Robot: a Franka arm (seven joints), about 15 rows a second.
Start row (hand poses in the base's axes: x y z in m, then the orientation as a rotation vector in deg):
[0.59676 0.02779 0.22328 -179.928 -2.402 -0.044]
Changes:
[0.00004 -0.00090 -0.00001 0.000 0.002 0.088]
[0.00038 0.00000 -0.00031 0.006 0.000 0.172]
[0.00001 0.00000 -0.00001 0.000 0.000 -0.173]
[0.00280 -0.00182 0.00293 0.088 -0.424 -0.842]
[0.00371 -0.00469 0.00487 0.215 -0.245 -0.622]
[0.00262 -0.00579 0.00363 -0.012 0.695 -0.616]
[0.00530 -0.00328 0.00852 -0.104 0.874 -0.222]
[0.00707 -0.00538 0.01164 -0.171 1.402 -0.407]
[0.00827 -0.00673 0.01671 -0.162 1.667 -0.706]
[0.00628 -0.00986 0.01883 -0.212 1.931 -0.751]
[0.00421 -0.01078 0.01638 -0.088 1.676 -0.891]
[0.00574 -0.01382 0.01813 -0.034 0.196 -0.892]
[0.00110 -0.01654 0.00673 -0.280 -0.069 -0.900]
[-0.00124 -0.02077 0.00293 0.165 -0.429 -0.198]
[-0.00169 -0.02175 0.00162 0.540 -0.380 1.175]
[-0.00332 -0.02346 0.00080 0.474 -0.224 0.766]
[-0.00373 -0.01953 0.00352 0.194 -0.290 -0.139]
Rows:
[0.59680 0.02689 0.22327 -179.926 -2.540 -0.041]
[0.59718 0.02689 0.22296 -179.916 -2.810 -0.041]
[0.59719 0.02689 0.22295 -179.920 -2.538 -0.041]
[0.59999 0.02507 0.22588 -179.851 -1.216 -0.709]
[0.60370 0.02038 0.23075 -179.642 -0.239 -1.096]
[0.60632 0.01459 0.23438 -179.659 0.730 -0.009]
[0.61162 0.01131 0.24290 -179.760 1.083 1.360]
[0.61869 0.00593 0.25454 -179.901 1.730 3.560]
[0.62696 -0.00080 0.27125 179.763 -2.844 -6.172]
[0.63324 -0.01066 0.29008 179.395 -4.025 -9.185]
[0.63745 -0.02144 0.30646 179.125 -5.416 -11.803]
[0.64319 -0.03526 0.32459 179.075 -6.813 -12.114]
[0.64429 -0.05180 0.33132 178.808 -8.239 -11.980]
[0.64305 -0.07257 0.33425 179.034 -8.543 -11.336]
[0.64136 -0.09432 0.33587 -179.474 6.667 10.795]
[0.63804 -0.11778 0.33667 -179.101 5.409 10.447]
[0.63431 -0.13731 0.34019 -178.910 5.600 9.990]

